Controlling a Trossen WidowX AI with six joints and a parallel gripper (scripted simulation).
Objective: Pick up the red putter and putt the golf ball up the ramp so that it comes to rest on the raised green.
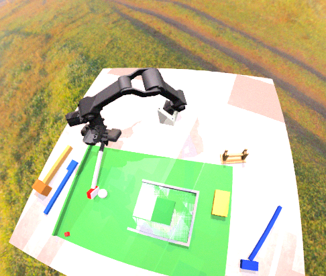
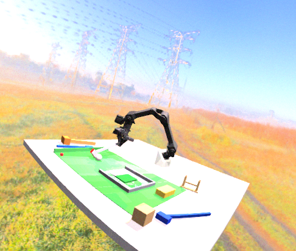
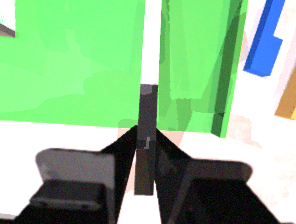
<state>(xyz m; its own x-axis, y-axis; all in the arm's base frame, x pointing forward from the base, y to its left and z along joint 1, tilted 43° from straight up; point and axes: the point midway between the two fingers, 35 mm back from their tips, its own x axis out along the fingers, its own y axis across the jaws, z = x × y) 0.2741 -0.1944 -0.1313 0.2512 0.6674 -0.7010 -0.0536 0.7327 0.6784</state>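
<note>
My gripper tip is 11 cm short of the red putter, 1 cm to the right of it and 1 cm above it. Also, from my gripper tip: yellow block (11 cm ahead, 56 cm to the left, 6 cm below); white golf ball (21 cm ahead, 6 cm to the left, 5 cm below); small red marker (44 cm ahead, 3 cm to the right, 7 cm below).
</note>
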